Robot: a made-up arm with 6 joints. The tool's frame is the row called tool. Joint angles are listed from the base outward.
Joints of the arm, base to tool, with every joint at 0 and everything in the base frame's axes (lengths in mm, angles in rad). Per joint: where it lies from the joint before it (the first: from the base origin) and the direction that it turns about. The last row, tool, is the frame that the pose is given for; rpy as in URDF.
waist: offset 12 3 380 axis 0 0 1
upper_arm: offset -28 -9 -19 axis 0 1 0
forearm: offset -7 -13 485 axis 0 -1 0
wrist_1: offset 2 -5 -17 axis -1 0 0
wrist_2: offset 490 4 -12 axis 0 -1 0
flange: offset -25 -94 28 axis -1 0 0
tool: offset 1 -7 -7 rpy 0.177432 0.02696 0.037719
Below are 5 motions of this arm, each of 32 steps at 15 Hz.
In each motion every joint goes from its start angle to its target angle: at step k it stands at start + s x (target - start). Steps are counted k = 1, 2, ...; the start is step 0. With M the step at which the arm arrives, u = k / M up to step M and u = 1 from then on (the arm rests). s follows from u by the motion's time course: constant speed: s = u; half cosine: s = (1 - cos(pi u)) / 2; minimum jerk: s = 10 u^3 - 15 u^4 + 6 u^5.
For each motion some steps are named. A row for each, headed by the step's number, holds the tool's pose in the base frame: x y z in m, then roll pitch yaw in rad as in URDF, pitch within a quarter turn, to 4 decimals.
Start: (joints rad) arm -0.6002 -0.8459 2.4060 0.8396 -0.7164 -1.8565
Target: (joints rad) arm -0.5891 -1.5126 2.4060 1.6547 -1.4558 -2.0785
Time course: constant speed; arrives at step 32
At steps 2, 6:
2: -0.7530 0.4515 0.5285 -2.0258 -0.3116 3.0983
6: -0.7602 0.4647 0.4528 -2.0538 -0.2377 -3.0750

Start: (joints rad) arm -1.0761 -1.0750 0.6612 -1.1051 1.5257 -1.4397
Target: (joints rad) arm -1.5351 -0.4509 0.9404 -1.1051 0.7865 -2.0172
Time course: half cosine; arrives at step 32
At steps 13, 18, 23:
13: -0.1271 0.2879 1.1428 -1.2738 -0.2473 2.9728
18: -0.0802 0.2158 1.1831 -1.2110 -0.4628 2.8936
23: -0.0533 0.1402 1.2111 -1.1741 -0.6545 2.8567

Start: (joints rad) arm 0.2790 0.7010 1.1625 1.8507 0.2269 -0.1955
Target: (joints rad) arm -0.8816 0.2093 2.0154 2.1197 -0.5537 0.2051
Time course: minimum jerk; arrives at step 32
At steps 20, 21, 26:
20: 0.1405 -0.0398 1.3005 -0.3882 -1.2272 -2.1550
21: 0.1045 -0.0212 1.3044 -0.1834 -1.1825 -2.4397
26: -0.0001 0.0747 1.3000 0.1916 -0.9273 -3.0801

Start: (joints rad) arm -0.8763 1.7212 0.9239 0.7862 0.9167 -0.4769
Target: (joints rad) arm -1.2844 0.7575 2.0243 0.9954 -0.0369 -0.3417
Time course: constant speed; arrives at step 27
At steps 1, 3, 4, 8, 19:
1: 0.4488 -0.7059 0.0345 0.0844 0.0438 -0.2736
3: 0.4540 -0.7503 0.1314 -0.0197 -0.0172 -0.3367
4: 0.4530 -0.7690 0.1819 -0.0696 -0.0500 -0.3688
8: 0.4262 -0.8172 0.3929 -0.2527 -0.1985 -0.4985
19: 0.2214 -0.6905 0.9407 -0.5691 -0.7382 -0.8707

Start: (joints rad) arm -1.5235 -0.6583 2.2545 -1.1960 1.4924 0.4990
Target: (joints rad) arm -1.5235 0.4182 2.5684 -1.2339 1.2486 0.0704
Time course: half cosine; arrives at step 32
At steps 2, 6, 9, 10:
2: -0.0553 0.7505 0.9709 -2.1869 0.3498 2.9656
6: -0.0532 0.7052 1.0170 -2.2185 0.3291 2.9290
9: -0.0503 0.6409 1.0727 -2.2577 0.2973 2.8841
10: -0.0491 0.6139 1.0932 -2.2726 0.2833 2.8673

